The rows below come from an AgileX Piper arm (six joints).
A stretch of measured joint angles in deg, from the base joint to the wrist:
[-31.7 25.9 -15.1 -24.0 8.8 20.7]
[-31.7 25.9 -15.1 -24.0 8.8 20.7]
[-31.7 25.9 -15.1 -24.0 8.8 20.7]
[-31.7 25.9 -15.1 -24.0 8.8 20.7]
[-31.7 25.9 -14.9 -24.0 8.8 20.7]
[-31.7 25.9 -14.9 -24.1 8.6 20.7]
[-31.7 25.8 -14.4 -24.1 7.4 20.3]
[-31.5 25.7 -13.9 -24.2 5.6 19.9]
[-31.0 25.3 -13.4 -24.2 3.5 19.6]
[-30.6 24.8 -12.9 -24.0 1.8 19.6]
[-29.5 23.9 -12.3 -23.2 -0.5 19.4]
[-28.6 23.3 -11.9 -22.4 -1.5 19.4]
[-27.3 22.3 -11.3 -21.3 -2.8 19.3]
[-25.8 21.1 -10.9 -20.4 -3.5 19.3]
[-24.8 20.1 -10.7 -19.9 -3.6 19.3]
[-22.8 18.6 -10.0 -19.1 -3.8 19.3]
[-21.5 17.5 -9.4 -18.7 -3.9 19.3]
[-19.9 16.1 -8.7 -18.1 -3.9 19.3]
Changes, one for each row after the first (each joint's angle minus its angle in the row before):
[0.0 0.0 0.0 0.0 0.0 0.0]
[0.0 0.0 0.0 0.0 0.0 0.0]
[0.0 0.0 0.0 0.0 0.0 0.0]
[0.0 0.0 0.2 0.0 0.0 0.0]
[0.0 0.0 0.0 -0.1 -0.2 0.0]
[0.0 -0.1 0.5 0.0 -1.2 -0.4]
[0.2 -0.1 0.5 -0.1 -1.8 -0.4]
[0.5 -0.4 0.5 0.0 -2.1 -0.3]
[0.4 -0.5 0.5 0.2 -1.7 0.0]
[1.1 -0.9 0.6 0.8 -2.3 -0.2]
[0.9 -0.6 0.4 0.8 -1.0 0.0]
[1.3 -1.0 0.6 1.1 -1.3 -0.1]
[1.5 -1.2 0.4 0.9 -0.7 0.0]
[1.0 -1.0 0.2 0.5 -0.1 0.0]
[2.0 -1.5 0.7 0.8 -0.2 0.0]
[1.3 -1.1 0.6 0.4 -0.1 0.0]
[1.6 -1.4 0.7 0.6 0.0 0.0]

